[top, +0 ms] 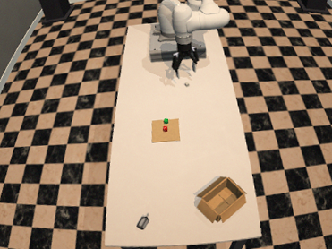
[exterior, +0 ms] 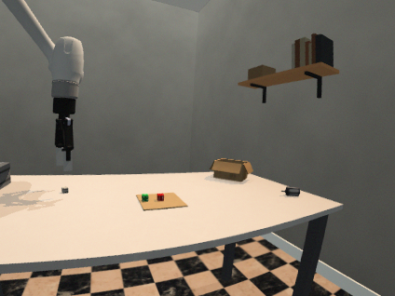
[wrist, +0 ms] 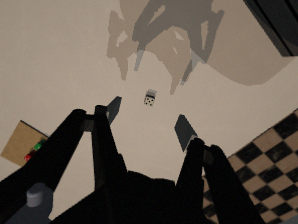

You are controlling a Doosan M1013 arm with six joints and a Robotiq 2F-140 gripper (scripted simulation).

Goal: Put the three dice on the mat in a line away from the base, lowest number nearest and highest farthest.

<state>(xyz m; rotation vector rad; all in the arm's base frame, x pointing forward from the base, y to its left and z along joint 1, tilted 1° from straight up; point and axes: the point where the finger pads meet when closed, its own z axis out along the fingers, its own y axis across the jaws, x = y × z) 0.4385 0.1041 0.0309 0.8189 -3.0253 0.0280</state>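
The white die lies 10 cm below my hand. The rest, counted from my hand: red die 33 cm ahead, 10 cm to the right, 10 cm below; then green die 28 cm ahead, 10 cm to the right, 10 cm below; then tan mat 33 cm ahead, 10 cm to the right, 11 cm below.
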